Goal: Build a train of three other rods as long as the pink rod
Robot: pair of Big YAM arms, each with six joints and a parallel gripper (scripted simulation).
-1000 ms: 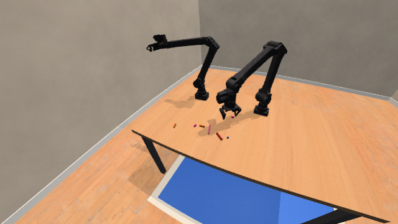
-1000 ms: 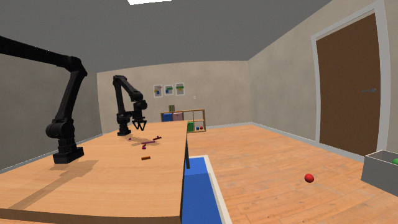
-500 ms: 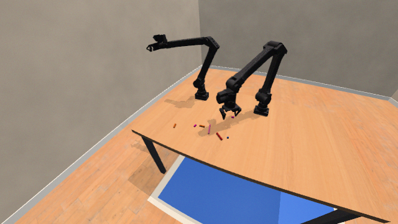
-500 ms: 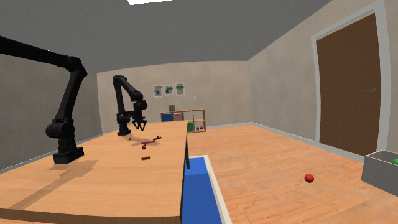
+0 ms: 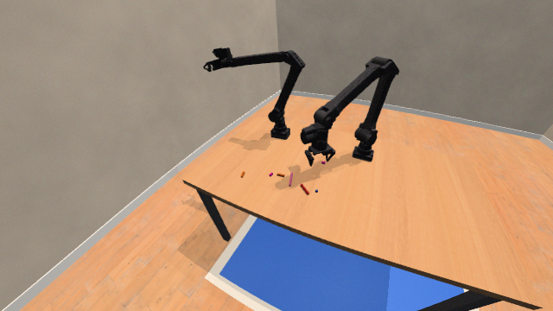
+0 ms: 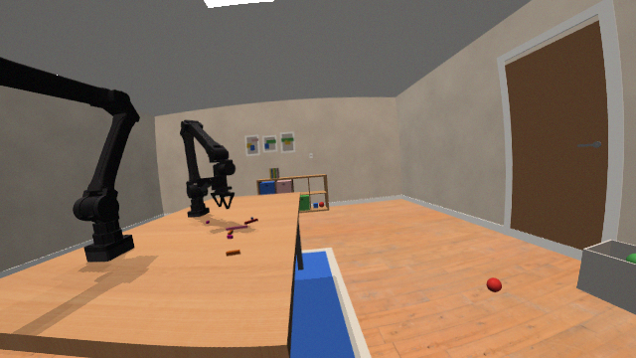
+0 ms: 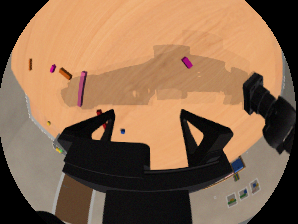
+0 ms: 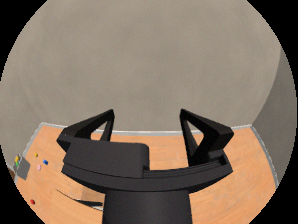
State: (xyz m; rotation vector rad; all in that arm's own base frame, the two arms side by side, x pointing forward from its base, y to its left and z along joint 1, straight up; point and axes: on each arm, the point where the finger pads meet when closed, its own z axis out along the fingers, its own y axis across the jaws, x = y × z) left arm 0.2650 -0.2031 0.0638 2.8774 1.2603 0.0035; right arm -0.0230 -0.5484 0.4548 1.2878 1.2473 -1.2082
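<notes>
Right now my left hand is 12 cm short of the tiny blue rod, 7 cm above it and 4 cm to the right of it. The rest, counted from my left hand: red rod: 14 cm ahead, 7 cm below, 2 cm to the right; then pink rod: 11 cm to the right, 10 cm ahead, 7 cm below.
</notes>
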